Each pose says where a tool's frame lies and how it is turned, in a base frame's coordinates. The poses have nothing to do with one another.
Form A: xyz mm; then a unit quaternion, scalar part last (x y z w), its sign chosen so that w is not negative.
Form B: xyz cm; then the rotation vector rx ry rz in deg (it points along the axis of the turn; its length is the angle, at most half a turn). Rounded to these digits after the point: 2 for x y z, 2 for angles.
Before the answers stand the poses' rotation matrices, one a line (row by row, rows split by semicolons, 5 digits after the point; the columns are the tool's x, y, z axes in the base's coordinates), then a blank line. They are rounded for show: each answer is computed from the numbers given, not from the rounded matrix.
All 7 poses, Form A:
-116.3 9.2 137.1 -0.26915 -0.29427 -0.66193 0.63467
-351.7 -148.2 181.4 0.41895 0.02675 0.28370 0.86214
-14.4 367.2 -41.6 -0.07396 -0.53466 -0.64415 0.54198
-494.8 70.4 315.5 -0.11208 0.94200 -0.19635 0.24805
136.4 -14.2 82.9 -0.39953 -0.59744 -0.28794 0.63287
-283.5 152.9 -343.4 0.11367 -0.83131 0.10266 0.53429
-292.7 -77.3 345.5 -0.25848 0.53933 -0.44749 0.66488
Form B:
-0.04950 0.99863 -0.01721; -0.68181 -0.02119 0.73122; 0.72985 0.04793 0.68192
0.83760 -0.46676 0.28384; 0.51159 0.48799 -0.70721; 0.19159 0.73756 0.64753
-0.40158 0.77732 -0.48427; -0.61914 0.15920 0.76897; 0.67483 0.60863 0.41734
-0.85182 -0.11375 0.51134; -0.30857 0.89777 -0.31432; -0.42331 -0.42552 -0.79984
0.12031 0.84185 -0.52613; 0.11293 0.51493 0.84976; 0.98629 -0.16165 -0.03313
-0.40323 -0.29869 -0.86498; -0.07929 0.95308 -0.29215; 0.91166 -0.04922 -0.40799
0.01775 0.31624 0.94851; -0.87387 0.46588 -0.13897; -0.48584 -0.82640 0.28462

-11.63 0.92 13.71 -35.25 -38.54 -86.69
-35.17 -14.82 18.14 50.34 3.21 34.09
-1.44 36.72 -4.16 -10.06 -72.76 -87.66
-49.48 7.04 31.55 -17.50 147.10 -30.66
13.64 -1.42 8.29 -52.36 -78.30 -37.74
-28.35 15.29 -34.34 15.52 -113.50 14.02
-29.27 -7.73 34.55 -33.45 69.79 -57.90

